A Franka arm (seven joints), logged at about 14 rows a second.
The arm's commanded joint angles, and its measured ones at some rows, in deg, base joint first. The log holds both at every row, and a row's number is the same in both.
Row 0, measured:
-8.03 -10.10 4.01 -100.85 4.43 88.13 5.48
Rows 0 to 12, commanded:
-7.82 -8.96 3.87 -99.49 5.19 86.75 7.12
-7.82 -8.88 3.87 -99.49 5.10 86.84 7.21
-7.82 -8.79 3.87 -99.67 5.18 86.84 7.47
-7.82 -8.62 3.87 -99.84 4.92 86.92 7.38
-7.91 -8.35 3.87 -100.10 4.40 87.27 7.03
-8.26 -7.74 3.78 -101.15 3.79 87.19 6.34
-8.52 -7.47 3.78 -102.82 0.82 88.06 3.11
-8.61 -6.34 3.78 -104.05 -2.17 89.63 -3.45
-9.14 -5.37 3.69 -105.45 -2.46 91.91 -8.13
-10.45 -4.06 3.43 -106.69 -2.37 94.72 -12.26
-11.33 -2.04 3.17 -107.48 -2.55 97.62 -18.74
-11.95 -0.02 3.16 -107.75 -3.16 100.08 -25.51
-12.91 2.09 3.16 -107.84 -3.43 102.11 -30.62
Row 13, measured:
-10.73 -1.29 2.84 -107.53 -2.43 98.62 -19.93
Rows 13 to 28, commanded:
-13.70 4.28 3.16 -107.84 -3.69 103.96 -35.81
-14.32 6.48 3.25 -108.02 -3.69 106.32 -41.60
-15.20 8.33 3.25 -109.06 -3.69 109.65 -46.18
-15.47 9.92 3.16 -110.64 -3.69 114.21 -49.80
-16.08 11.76 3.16 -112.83 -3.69 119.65 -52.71
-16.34 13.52 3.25 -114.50 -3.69 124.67 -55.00
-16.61 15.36 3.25 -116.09 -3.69 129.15 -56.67
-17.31 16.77 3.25 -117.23 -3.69 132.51 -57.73
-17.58 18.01 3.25 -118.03 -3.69 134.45 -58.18
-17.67 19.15 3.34 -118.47 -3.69 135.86 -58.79
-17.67 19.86 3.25 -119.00 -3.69 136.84 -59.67
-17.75 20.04 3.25 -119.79 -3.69 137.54 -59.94
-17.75 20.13 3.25 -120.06 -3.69 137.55 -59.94
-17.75 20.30 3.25 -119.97 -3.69 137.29 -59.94
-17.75 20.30 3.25 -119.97 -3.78 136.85 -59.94
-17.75 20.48 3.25 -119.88 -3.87 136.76 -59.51
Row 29, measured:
-16.81 21.45 2.62 -118.83 -3.32 136.69 -58.66
